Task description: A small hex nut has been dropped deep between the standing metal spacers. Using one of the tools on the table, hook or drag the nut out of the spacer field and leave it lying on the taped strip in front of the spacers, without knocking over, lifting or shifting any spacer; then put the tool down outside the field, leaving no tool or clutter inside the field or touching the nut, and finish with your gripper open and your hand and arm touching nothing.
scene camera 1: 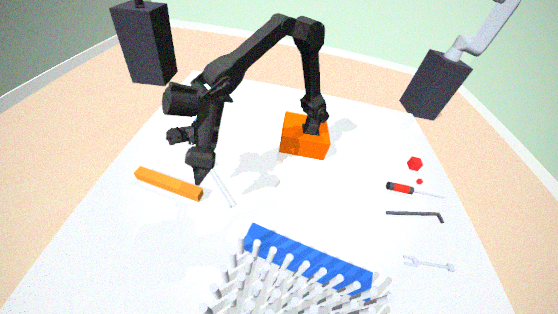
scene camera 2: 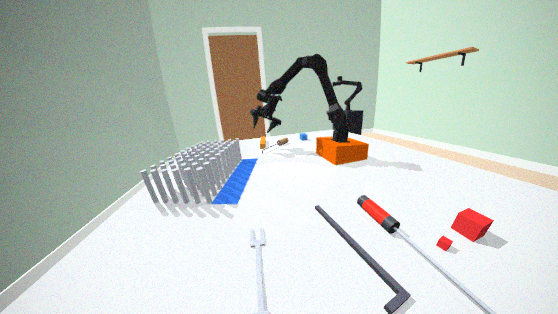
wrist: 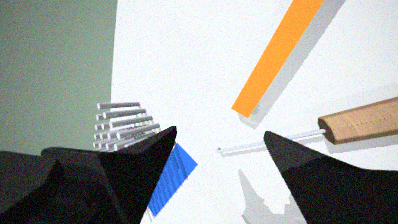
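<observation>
There's a blue taped strip here, and I can see an orange bar too. My gripper is open with nothing held in it, and you'd find it in the wrist view as well.
</observation>
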